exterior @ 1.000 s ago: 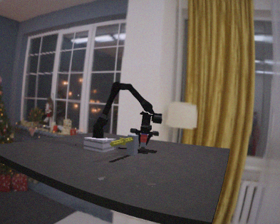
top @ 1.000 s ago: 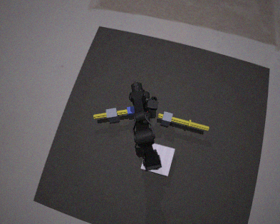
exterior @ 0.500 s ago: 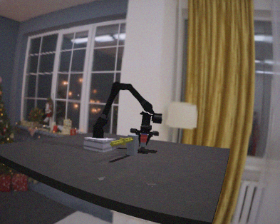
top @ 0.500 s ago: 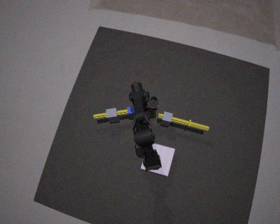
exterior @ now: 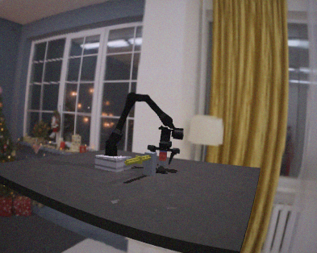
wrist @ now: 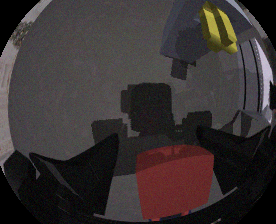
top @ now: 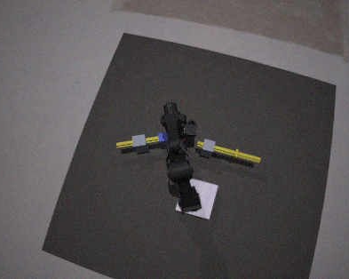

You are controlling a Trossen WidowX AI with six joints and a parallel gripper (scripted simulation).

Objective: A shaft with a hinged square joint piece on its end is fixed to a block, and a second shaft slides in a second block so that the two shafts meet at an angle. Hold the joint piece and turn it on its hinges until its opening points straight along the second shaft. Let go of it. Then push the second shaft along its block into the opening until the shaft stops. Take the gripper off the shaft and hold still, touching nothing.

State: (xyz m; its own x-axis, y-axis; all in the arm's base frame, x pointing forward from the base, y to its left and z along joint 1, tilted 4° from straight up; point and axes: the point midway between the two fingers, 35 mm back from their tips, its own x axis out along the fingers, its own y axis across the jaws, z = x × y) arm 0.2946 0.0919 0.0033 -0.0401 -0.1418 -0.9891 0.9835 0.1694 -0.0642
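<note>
Now: the red joint piece 20 mm to the left of my gripper tip and 40 mm above it.
</note>
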